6 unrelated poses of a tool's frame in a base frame.
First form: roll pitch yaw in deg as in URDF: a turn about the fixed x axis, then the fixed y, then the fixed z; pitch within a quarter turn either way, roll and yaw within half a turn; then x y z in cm.
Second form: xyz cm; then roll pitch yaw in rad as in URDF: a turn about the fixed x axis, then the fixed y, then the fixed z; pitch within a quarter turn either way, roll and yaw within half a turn. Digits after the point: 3 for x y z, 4 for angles.
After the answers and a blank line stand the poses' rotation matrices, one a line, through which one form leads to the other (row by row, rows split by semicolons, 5 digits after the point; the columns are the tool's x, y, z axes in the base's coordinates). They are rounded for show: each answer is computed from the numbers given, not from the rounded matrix.
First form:
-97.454 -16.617 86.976 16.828 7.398 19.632
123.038 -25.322 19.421 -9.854 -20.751 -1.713
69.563 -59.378 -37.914 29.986 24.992 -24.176
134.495 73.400 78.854 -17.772 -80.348 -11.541
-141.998 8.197 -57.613 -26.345 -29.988 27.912
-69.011 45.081 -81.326 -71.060 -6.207 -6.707
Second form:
16.828 7.398 19.632 -1.7009 -0.2900 1.5180
-9.854 -20.751 -1.713 2.1474 -0.4420 0.3390
29.986 24.992 -24.176 1.2141 -1.0363 -0.6617
-17.772 -80.348 -11.541 2.3474 1.2811 1.3763
-26.345 -29.988 27.912 -2.4783 0.1431 -1.0055
-71.060 -6.207 -6.707 -1.2045 0.7868 -1.4194

0.05055 0.14451 -0.98821; 0.95690 0.27632 0.08936; 0.28597 -0.95014 -0.12431
0.85249 -0.15687 0.49866; 0.30056 -0.63339 -0.71308; 0.42770 0.75776 -0.49281
0.40186 -0.42162 -0.81286; -0.31300 0.77098 -0.55464; 0.86055 0.47731 0.17786
0.05523 0.81977 0.57002; 0.28030 0.53521 -0.79686; -0.95832 0.20378 -0.20022
0.53016 -0.71244 0.45974; -0.83582 -0.34795 0.42466; -0.14258 -0.60940 -0.77994
0.10649 0.25439 0.96122; -0.69803 0.70758 -0.10993; -0.70811 -0.65926 0.25292

